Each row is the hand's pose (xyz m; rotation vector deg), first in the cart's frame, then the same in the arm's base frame.
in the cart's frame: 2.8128 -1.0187 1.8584 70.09 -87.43 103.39
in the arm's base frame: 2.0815 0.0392 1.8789 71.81 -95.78 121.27
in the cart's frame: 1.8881 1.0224 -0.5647 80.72 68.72 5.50
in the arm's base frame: 1.3814 2.1011 -0.6012 74.19 64.52 25.61
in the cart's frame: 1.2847 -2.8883 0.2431 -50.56 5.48 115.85
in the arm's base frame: 1.4008 -1.9135 -0.1616 -64.76 -12.20 117.91
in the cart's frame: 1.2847 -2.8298 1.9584 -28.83 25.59 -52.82
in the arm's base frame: 0.9723 -2.0221 1.4968 -20.04 11.18 -43.85
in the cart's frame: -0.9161 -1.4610 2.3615 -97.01 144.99 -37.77
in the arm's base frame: -1.4898 -1.1248 1.3846 -96.44 123.73 -40.46
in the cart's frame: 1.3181 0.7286 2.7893 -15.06 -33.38 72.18
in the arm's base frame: 0.0849 1.3850 2.4756 -17.94 -50.91 80.24
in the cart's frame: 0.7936 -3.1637 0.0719 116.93 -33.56 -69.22
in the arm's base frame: 1.0319 -2.2562 -0.4662 130.30 -25.85 -50.12
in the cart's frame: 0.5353 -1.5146 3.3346 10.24 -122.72 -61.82
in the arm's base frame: -0.3382 -1.0056 2.6945 32.98 -129.01 -61.09
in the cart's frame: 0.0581 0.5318 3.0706 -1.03 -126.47 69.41
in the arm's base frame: -1.1394 0.9346 2.4138 4.57 -144.54 74.02
